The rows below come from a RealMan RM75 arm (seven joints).
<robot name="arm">
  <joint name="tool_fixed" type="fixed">
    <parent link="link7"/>
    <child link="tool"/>
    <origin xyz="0 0 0" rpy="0 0 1.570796"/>
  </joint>
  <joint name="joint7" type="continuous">
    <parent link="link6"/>
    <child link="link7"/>
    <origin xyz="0.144 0 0" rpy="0 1.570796 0"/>
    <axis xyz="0 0 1"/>
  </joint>
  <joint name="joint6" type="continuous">
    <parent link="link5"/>
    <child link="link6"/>
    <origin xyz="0 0 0" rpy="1.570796 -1.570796 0"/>
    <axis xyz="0 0 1"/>
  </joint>
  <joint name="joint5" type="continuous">
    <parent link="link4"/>
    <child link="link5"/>
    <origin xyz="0 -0.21 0" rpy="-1.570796 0 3.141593"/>
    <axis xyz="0 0 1"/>
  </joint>
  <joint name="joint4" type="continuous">
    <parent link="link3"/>
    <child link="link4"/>
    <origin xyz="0 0 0" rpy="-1.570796 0 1.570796"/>
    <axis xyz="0 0 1"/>
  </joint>
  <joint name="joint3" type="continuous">
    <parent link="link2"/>
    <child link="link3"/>
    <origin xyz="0.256 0 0" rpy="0 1.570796 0"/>
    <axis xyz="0 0 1"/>
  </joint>
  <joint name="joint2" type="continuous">
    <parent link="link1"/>
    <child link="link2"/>
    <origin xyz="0 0 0" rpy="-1.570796 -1.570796 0"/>
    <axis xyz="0 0 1"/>
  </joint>
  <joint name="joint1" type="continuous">
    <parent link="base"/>
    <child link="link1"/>
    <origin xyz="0 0 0.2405" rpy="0 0 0"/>
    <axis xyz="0 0 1"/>
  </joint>
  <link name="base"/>
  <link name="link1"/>
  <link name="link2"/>
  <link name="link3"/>
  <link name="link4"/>
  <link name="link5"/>
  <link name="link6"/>
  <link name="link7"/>
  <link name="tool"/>
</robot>
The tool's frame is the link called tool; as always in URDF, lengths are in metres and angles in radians. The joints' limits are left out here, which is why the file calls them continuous.
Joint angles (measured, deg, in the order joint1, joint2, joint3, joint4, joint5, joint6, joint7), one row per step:
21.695 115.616 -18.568 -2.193 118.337 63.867 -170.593
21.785 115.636 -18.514 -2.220 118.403 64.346 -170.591
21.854 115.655 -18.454 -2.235 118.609 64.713 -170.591
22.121 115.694 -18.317 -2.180 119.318 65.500 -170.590
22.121 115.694 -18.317 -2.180 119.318 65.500 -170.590
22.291 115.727 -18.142 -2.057 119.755 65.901 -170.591
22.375 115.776 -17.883 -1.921 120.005 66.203 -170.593
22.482 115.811 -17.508 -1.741 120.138 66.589 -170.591
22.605 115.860 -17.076 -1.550 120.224 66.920 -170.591
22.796 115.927 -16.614 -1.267 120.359 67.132 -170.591
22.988 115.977 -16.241 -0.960 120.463 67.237 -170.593
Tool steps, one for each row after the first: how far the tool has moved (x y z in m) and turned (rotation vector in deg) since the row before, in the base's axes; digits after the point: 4 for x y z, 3 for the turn. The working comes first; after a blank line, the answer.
Tool pose at each row, in the base's axes (x y z in m, rotation vector in deg; the steps are taken from these numbers as rounded here):
0.4059 0.3022 0.0414 -86.999 31.846 22.824
0.4044 0.3029 0.0421 -86.853 31.431 23.291
0.4034 0.3035 0.0430 -86.570 31.179 23.676
0.4010 0.3053 0.0450 -85.746 30.727 24.653
0.4010 0.3053 0.0450 -85.746 30.727 24.653
0.3997 0.3062 0.0458 -85.182 30.636 25.229
0.3989 0.3065 0.0462 -84.710 30.678 25.655
0.3979 0.3069 0.0466 -84.240 30.671 26.164
0.3969 0.3073 0.0467 -83.777 30.720 26.651
0.3959 0.3080 0.0464 -83.298 30.950 27.149
0.3949 0.3087 0.0457 -82.956 31.233 27.552

-0.0015 0.0007 0.0007 0.313 0.034 0.481
-0.0010 0.0006 0.0009 0.383 0.093 0.296
-0.0024 0.0018 0.0020 1.016 0.363 0.616
0.0000 0.0000 0.0000 0.000 0.000 0.000
-0.0013 0.0009 0.0008 0.619 0.334 0.243
-0.0008 0.0003 0.0004 0.476 0.322 0.103
-0.0010 0.0004 0.0004 0.497 0.343 0.184
-0.0010 0.0004 0.0001 0.471 0.367 0.142
-0.0010 0.0007 -0.0003 0.431 0.494 0.046
-0.0010 0.0007 -0.0007 0.276 0.461 0.000

